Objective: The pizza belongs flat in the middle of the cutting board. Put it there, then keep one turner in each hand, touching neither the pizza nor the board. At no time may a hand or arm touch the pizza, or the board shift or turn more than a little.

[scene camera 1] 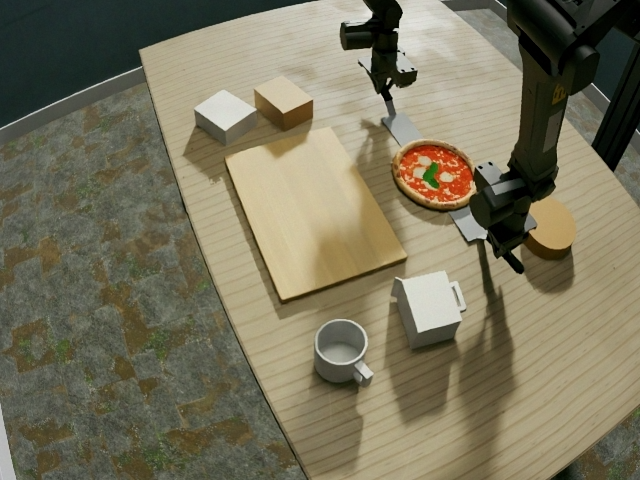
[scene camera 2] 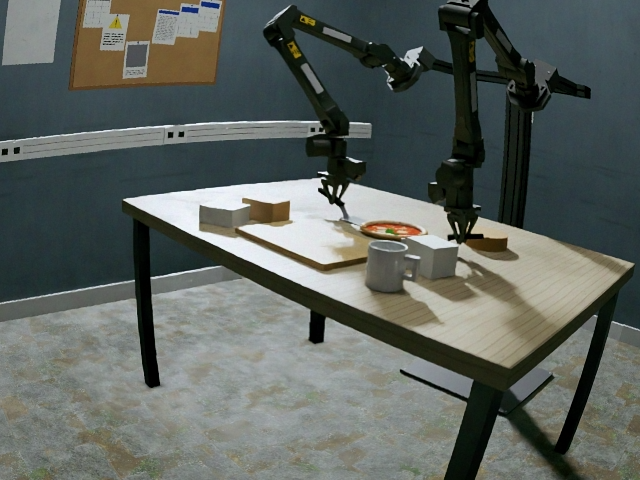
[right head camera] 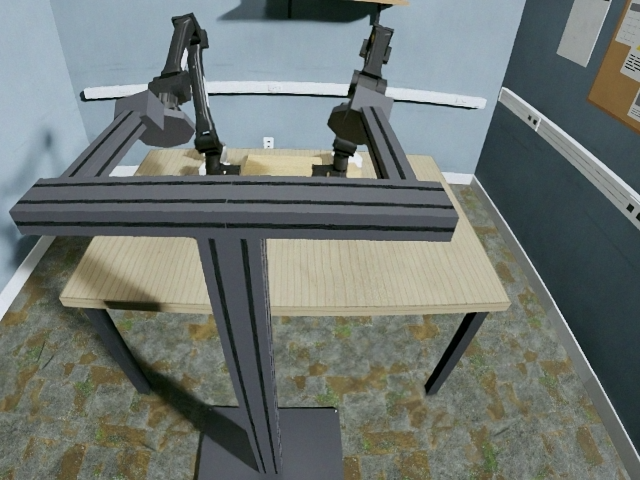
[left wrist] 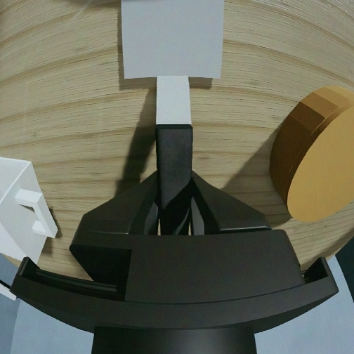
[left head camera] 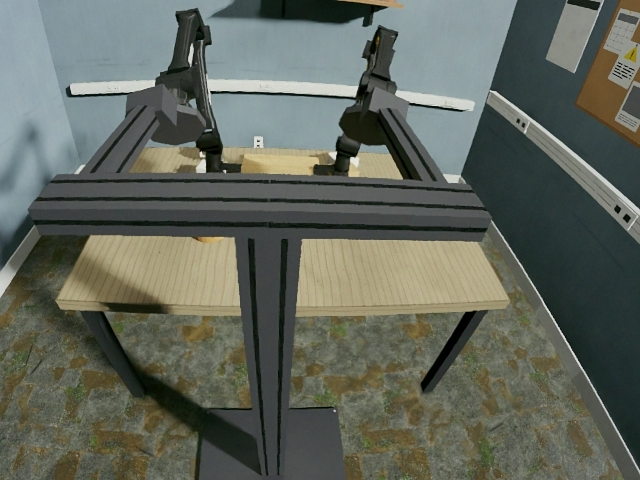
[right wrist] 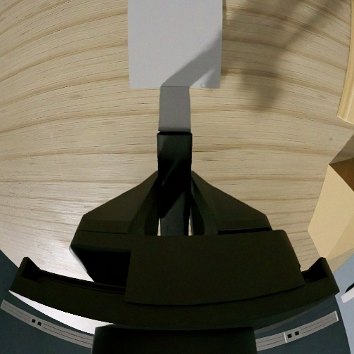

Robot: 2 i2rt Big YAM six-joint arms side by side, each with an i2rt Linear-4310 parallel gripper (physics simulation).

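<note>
The pizza (scene camera 1: 434, 174) (scene camera 2: 393, 228) looks flat, beside the cutting board (scene camera 1: 315, 211) (scene camera 2: 299, 242), off its long edge. My left gripper (scene camera 1: 500, 246) (scene camera 2: 461, 235) (left wrist: 174, 177) is shut on the black handle of one turner, whose grey blade (scene camera 1: 466, 225) (left wrist: 172, 40) meets the pizza's near edge in scene camera 1. My right gripper (scene camera 1: 383, 87) (scene camera 2: 333, 193) (right wrist: 174, 177) is shut on the other turner's handle; its blade (scene camera 1: 402, 129) (scene camera 2: 353, 221) (right wrist: 175, 40) meets the opposite edge. How far either blade reaches under the crust is hidden. The stand hides the pizza in both head views.
A grey mug (scene camera 1: 341, 351) (scene camera 2: 387, 266) and a white pitcher (scene camera 1: 431, 310) (scene camera 2: 436, 255) stand near one board end. A white box (scene camera 1: 224, 116) and a tan box (scene camera 1: 284, 100) (scene camera 2: 271, 210) stand at the other. A round tan block (scene camera 1: 550, 227) (left wrist: 325, 160) stands beside my left gripper.
</note>
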